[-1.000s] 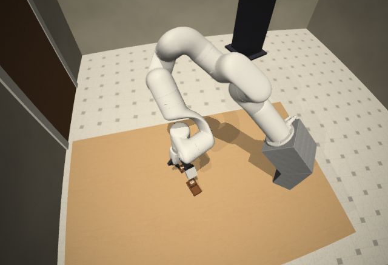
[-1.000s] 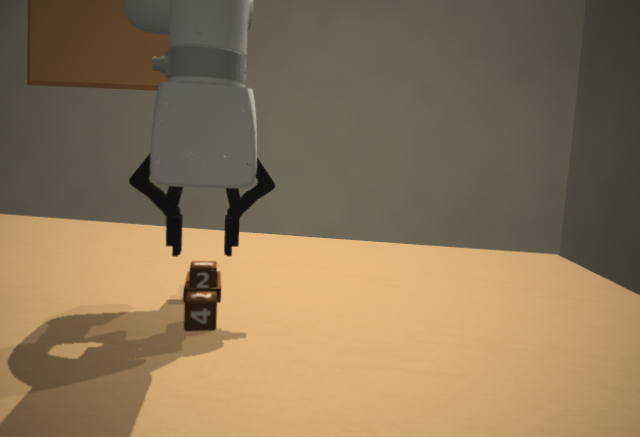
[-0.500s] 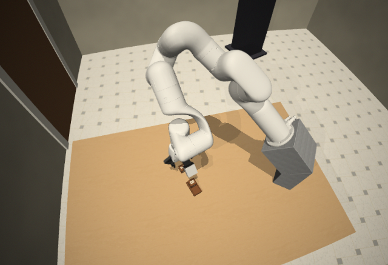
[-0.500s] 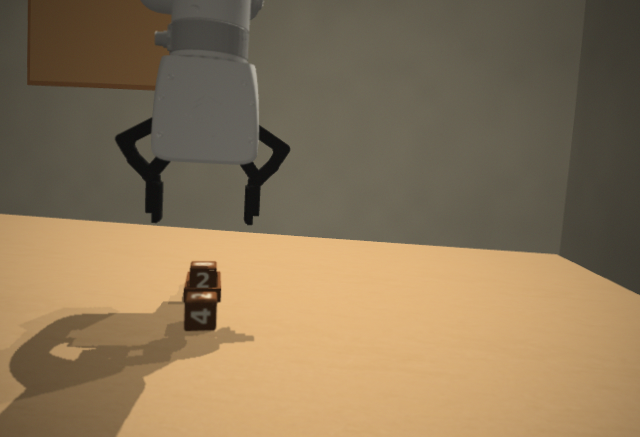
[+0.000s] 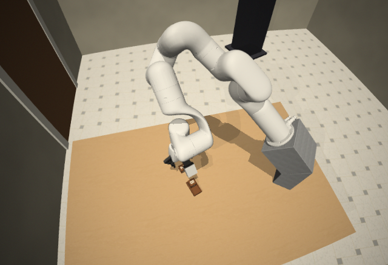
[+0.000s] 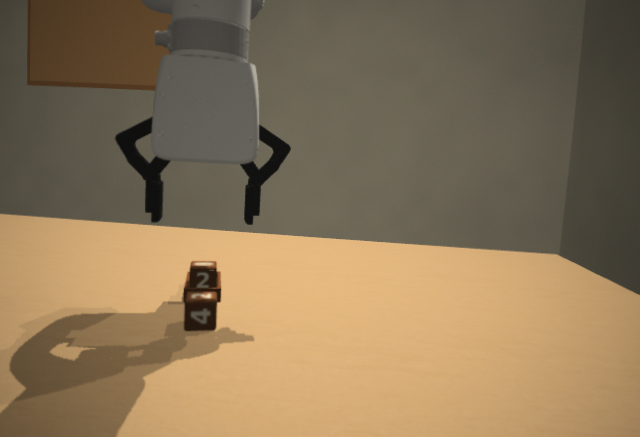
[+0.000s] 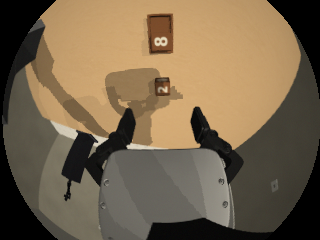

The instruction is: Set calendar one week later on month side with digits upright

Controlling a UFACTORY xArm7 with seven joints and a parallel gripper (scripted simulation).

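The brown tray lies 11 cm to the left of my hand and 11 cm below it.
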